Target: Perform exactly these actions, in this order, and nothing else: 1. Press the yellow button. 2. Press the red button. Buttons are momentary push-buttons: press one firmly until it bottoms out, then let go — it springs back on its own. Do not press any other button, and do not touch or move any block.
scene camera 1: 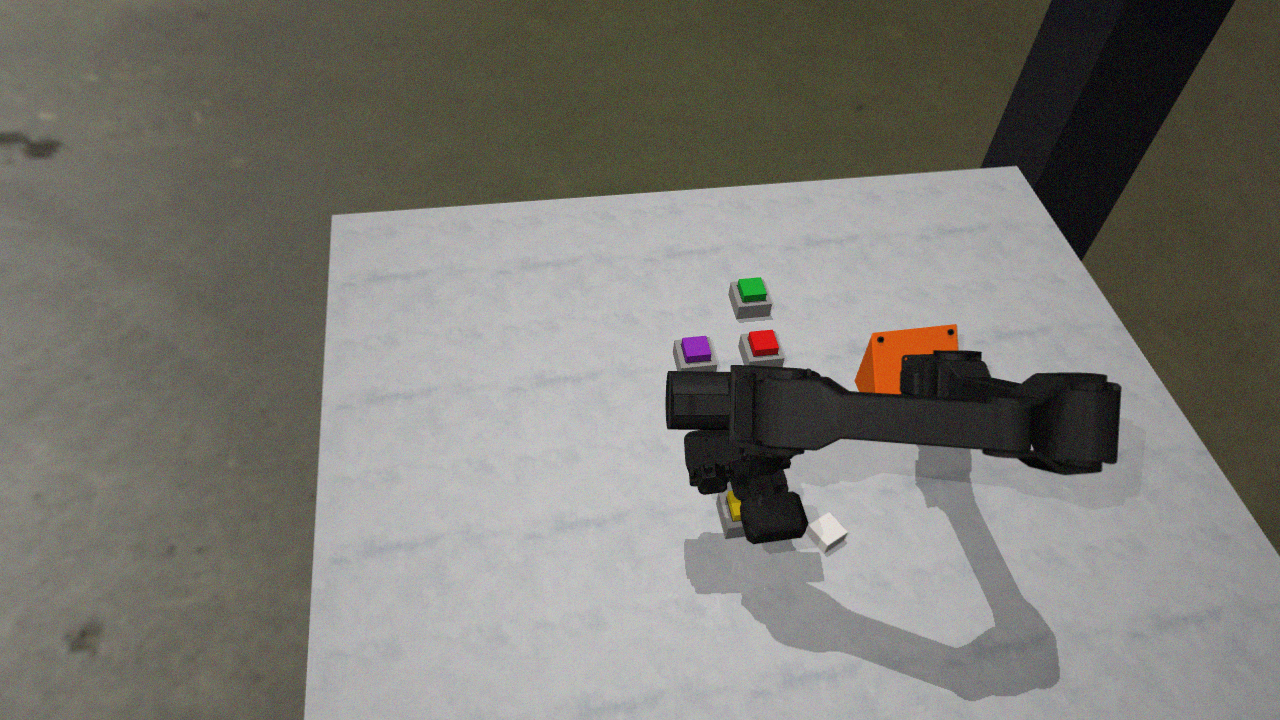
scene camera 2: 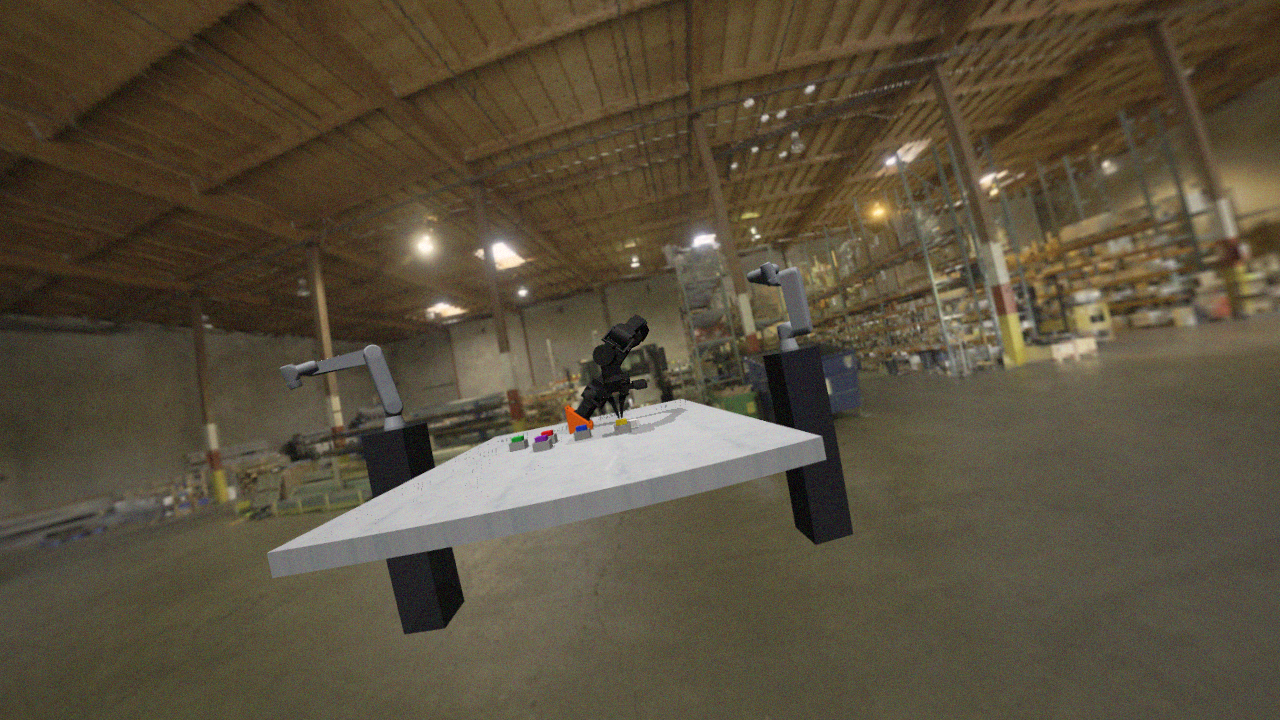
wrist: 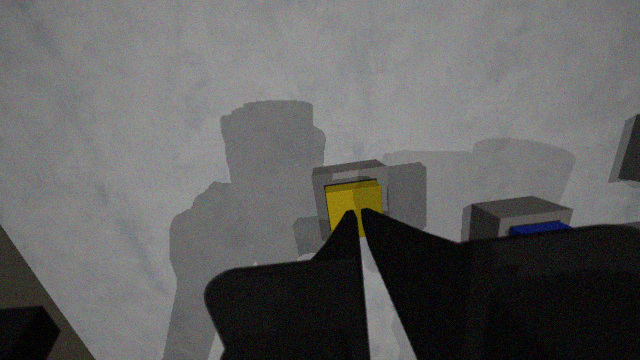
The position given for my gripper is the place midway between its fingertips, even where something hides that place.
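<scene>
There is a small white block (scene camera 1: 826, 532) in the scene, though the wrist view does not show the block, which is hidden by my gripper. A yellow button (wrist: 354, 196) is here too. My gripper itself (scene camera 1: 744, 499) is shut and holds nothing; I can also see it in scene camera 2 (scene camera 2: 620, 418) and in the wrist view (wrist: 357, 216).
</scene>
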